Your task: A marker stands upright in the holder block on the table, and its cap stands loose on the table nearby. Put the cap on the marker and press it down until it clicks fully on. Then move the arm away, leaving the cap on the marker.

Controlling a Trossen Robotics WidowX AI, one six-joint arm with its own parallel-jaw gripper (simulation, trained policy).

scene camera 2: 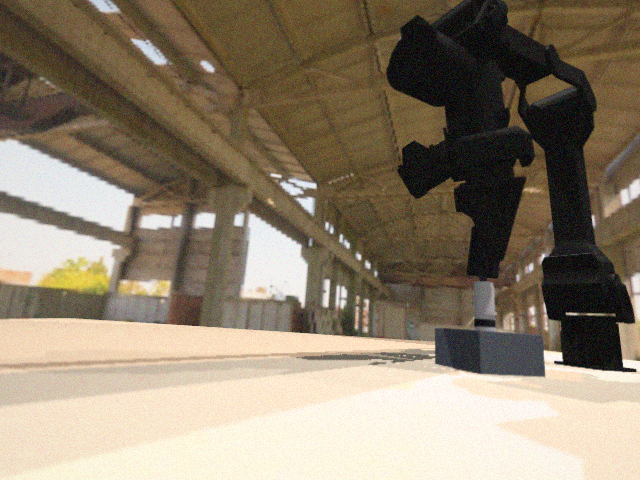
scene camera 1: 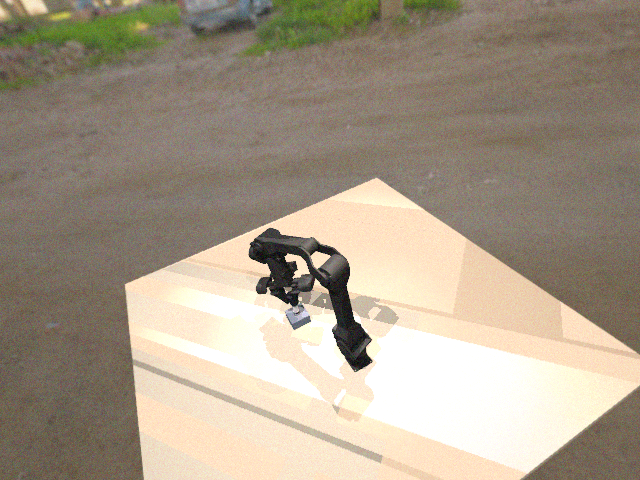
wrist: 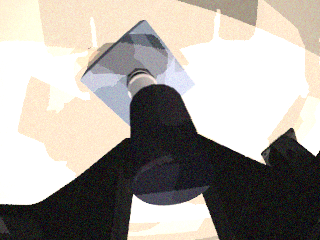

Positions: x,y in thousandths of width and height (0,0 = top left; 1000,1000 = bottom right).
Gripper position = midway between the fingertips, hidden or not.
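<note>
A dark cap (scene camera 2: 749,549) is visible, and the wrist view also has the cap (wrist: 530,690). That same wrist view shows the gripper (wrist: 508,602), while the scene cameras give the gripper (scene camera 2: 776,547) and again the gripper (scene camera 1: 457,632).
</note>
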